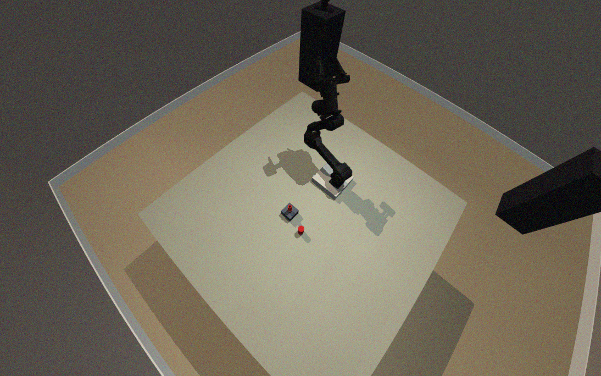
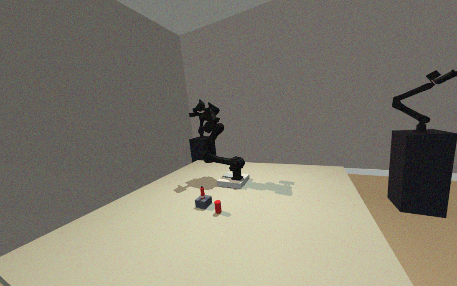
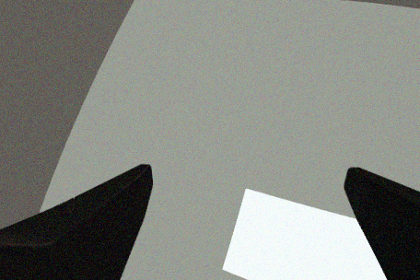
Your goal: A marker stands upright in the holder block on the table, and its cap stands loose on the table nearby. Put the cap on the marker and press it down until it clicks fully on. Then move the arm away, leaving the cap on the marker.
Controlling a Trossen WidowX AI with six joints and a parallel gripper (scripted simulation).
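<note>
Right now my gripper tip is 54 cm above the red cap, 44 cm short of it and 29 cm to the right of it. Round my gripper tip: holder block 55 cm below, 41 cm ahead, 19 cm to the left.
</note>
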